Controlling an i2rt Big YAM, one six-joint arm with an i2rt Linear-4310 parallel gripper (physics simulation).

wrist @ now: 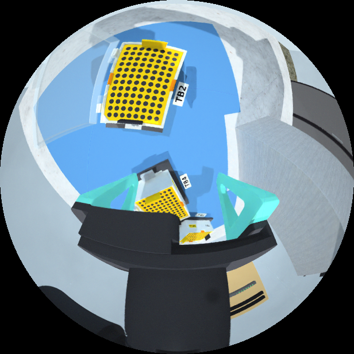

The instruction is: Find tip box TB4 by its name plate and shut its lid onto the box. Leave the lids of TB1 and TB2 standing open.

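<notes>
Tip box TB4 [161,201], with a yellow perforated top and a grey-white body, stands between and below the fingertips in the view; its name plate [185,181] is on its right side. Its lid cannot be made out; the left finger and gripper body cover that side. Tip box TB2 [141,85] is at the upper left, its clear lid [72,92] standing open to the left. A third tip box [195,231] is partly hidden behind the gripper body; its plate [201,215] is too small to read. My gripper [177,177] is open and empty, above the boxes.
The boxes stand on a blue mat [200,137] with a pale marbled border [262,85]. A large grey block [292,190] rises close to the right finger. A dark curved object [322,107] is at the far right. A tan board [244,277] with dark strips is at the bottom.
</notes>
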